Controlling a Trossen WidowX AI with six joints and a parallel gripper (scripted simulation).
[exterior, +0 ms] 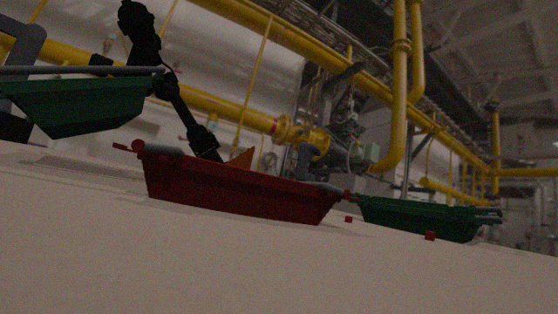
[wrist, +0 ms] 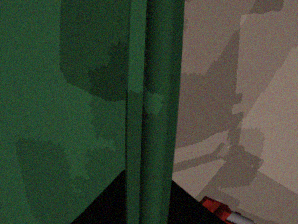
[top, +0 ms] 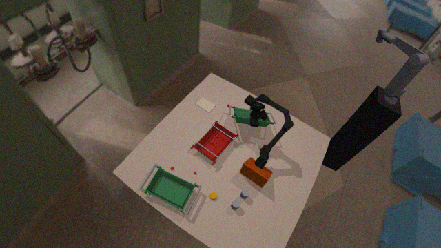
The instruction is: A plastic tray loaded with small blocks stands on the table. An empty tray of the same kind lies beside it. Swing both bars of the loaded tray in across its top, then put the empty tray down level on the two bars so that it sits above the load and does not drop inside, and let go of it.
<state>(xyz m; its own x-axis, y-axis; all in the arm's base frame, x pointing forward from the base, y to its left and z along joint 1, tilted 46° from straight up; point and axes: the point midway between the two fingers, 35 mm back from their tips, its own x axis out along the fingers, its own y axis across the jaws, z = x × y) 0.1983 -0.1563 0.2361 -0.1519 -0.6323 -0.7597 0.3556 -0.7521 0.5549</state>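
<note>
Now: gripper tip 3 cm short of the green tray, 8 cm to the left of it and 1 cm above it. Also, from my gripper tip: yellow disc 60 cm to the left, 12 cm below; white card 44 cm ahead, 7 cm to the right, 13 cm below.
</note>
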